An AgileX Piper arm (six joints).
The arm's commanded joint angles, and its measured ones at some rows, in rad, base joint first. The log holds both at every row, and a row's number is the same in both.
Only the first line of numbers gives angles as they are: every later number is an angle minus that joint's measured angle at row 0.
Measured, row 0: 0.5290 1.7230 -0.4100 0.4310 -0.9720 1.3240
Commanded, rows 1 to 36: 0.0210 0.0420 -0.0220 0.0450 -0.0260 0.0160; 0.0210 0.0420 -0.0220 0.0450 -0.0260 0.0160; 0.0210 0.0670 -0.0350 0.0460 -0.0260 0.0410; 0.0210 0.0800 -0.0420 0.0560 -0.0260 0.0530; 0.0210 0.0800 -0.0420 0.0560 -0.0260 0.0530; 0.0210 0.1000 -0.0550 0.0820 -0.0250 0.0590; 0.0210 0.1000 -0.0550 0.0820 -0.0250 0.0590; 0.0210 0.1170 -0.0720 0.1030 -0.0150 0.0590; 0.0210 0.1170 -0.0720 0.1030 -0.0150 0.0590; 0.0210 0.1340 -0.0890 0.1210 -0.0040 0.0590; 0.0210 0.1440 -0.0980 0.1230 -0.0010 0.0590; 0.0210 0.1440 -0.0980 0.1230 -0.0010 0.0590; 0.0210 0.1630 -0.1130 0.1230 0.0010 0.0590; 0.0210 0.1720 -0.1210 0.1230 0.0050 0.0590; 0.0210 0.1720 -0.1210 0.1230 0.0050 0.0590; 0.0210 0.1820 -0.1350 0.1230 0.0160 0.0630; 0.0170 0.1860 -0.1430 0.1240 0.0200 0.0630; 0.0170 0.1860 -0.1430 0.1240 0.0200 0.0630; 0.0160 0.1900 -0.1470 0.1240 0.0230 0.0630; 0.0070 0.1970 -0.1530 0.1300 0.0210 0.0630; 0.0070 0.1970 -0.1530 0.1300 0.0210 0.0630; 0.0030 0.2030 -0.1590 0.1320 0.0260 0.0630; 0.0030 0.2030 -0.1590 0.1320 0.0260 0.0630; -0.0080 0.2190 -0.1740 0.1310 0.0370 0.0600; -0.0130 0.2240 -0.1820 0.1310 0.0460 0.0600; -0.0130 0.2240 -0.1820 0.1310 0.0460 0.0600; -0.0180 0.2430 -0.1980 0.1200 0.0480 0.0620; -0.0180 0.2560 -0.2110 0.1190 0.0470 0.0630; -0.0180 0.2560 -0.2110 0.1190 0.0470 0.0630; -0.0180 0.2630 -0.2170 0.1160 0.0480 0.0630; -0.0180 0.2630 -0.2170 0.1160 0.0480 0.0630; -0.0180 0.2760 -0.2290 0.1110 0.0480 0.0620; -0.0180 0.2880 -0.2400 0.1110 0.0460 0.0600; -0.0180 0.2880 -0.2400 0.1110 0.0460 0.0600; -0.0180 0.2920 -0.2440 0.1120 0.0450 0.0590; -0.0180 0.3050 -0.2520 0.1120 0.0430 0.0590
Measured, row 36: -0.0130 0.2920 -0.2360 0.1200 0.0400 0.0580
